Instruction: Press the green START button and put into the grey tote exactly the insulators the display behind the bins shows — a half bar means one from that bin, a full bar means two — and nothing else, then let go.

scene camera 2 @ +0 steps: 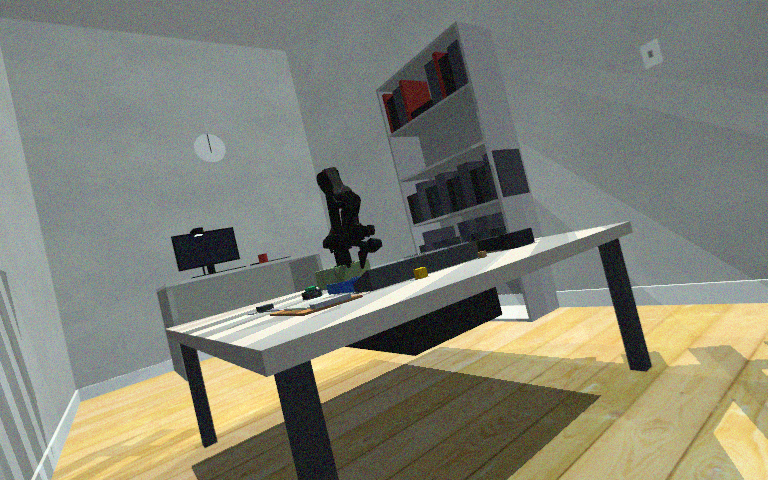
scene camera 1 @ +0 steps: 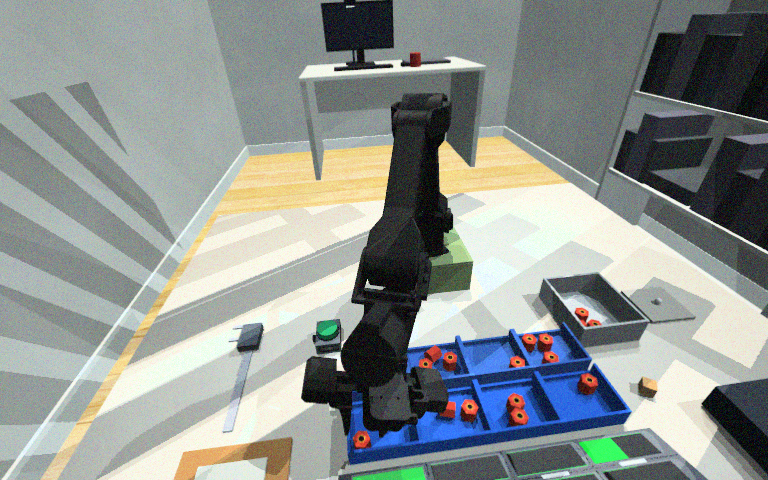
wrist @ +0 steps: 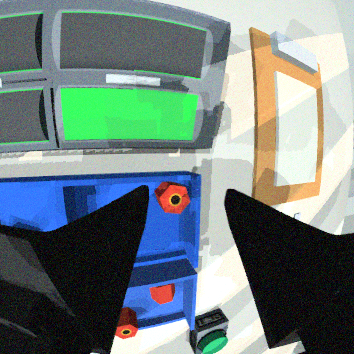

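Note:
My gripper is open and empty, over the outer end of the blue bins. In the wrist view a red insulator in the corner bin shows between the fingertips, nearer the left one. The other bins hold more red insulators. The display shows a full green bar at that corner bin; a half bar shows farther along in scene camera 1. The grey tote holds red insulators, two visible. The green START button stands beside the bins. The arm hides some bin contents.
A clipboard and a caliper lie on the table. A wooden cube and a black box are at the right. The tote's lid lies beside it. A yellow cube stands behind the display.

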